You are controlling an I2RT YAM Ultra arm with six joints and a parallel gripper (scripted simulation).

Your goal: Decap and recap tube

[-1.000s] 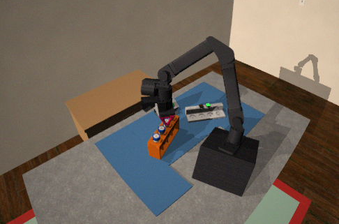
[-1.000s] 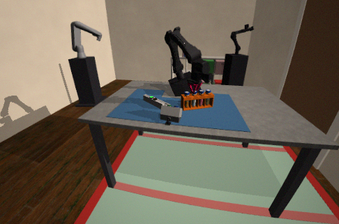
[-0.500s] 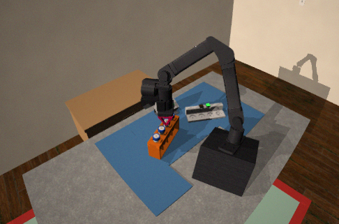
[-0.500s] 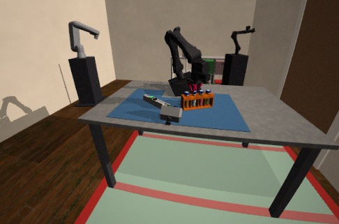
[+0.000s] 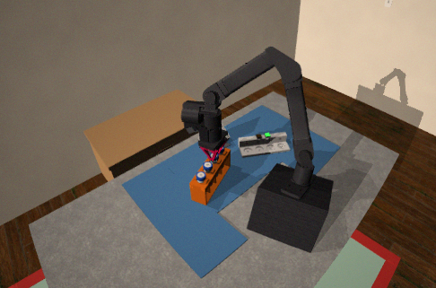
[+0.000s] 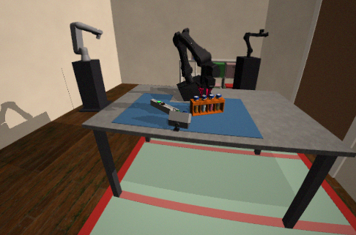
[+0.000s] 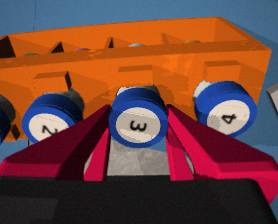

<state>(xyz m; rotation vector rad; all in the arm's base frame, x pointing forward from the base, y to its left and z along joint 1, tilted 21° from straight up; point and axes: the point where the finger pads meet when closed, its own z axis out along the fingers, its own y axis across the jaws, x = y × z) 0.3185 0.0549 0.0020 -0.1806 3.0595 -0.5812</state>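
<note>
Now: the blue cap right at my hand. Round my hand: grey key desk 16 cm to the right, 11 cm ahead, 7 cm below; then green ready key 17 cm to the right, 9 cm ahead, 5 cm below; then blue cycle key 13 cm to the right, 10 cm ahead, 5 cm below.
</note>
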